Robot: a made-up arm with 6 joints.
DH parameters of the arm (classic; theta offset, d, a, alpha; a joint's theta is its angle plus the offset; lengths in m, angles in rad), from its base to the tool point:
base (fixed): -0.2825 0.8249 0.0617 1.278
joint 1: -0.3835 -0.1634 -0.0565 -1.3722
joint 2: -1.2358 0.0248 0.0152 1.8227
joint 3: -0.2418 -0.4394 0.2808 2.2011
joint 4: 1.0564 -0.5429 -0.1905 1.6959
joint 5: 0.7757 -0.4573 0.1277 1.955
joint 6: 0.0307 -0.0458 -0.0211 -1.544
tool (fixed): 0.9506 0.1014 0 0
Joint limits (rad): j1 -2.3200..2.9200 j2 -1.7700..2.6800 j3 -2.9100..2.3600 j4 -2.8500..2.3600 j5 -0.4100..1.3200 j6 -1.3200..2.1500
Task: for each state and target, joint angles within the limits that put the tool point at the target. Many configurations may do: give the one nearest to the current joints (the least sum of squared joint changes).
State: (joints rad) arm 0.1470 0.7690 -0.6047 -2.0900 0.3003 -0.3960
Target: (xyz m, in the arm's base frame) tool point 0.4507 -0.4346 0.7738
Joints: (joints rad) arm 0.2383 0.3621 -0.2413 -2.7011 0.0284 -0.3715
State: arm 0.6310 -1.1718 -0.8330 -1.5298 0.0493 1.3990
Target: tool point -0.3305 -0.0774 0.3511
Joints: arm 0.5703 -1.2408 -0.6738 -2.1535 0.0280 1.4790
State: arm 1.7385 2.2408 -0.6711 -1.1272 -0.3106 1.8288
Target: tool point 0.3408 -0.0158 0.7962
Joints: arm 1.5076 1.4546 -0.8858 -1.3367 -0.2264 1.9473
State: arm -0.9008 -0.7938 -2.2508 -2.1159 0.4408 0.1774
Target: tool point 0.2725 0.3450 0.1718
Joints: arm -0.4374 -0.9376 -2.7075 -2.8368 0.3970 0.3319
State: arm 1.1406 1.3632 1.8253 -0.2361 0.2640 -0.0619
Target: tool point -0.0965 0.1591 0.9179
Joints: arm 0.4289 1.3989 1.2411 -0.5203 0.0435 -0.1657
